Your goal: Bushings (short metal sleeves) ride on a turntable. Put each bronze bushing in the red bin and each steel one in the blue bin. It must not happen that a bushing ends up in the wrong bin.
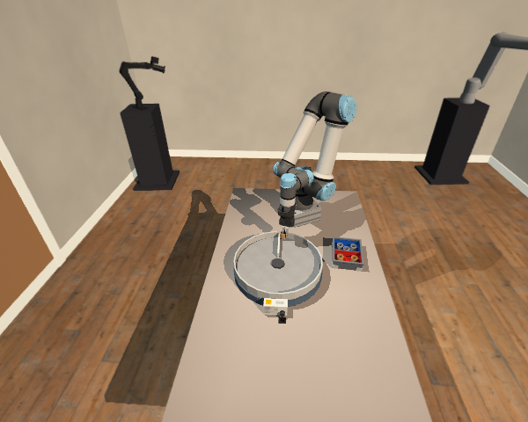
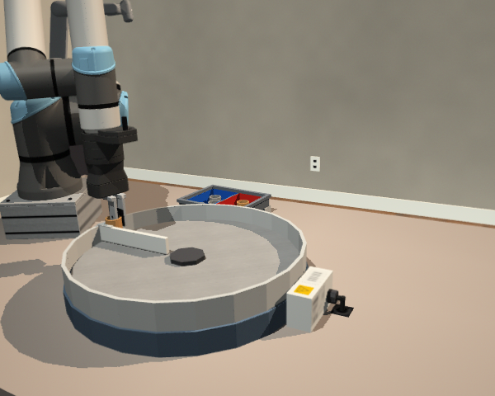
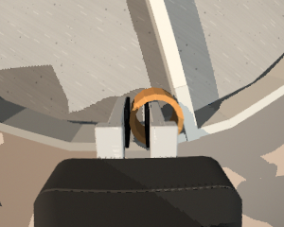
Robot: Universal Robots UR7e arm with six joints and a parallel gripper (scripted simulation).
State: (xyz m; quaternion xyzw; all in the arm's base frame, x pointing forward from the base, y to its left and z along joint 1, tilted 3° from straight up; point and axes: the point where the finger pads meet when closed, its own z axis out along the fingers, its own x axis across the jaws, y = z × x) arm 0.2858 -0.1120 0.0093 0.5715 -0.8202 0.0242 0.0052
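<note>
Right now my hand is 310 mm to the right of the bin, 90 mm short of it and 70 mm above it. Round my hand: round turntable: 180 mm ahead, 50 mm to the right, 40 mm below.
</note>
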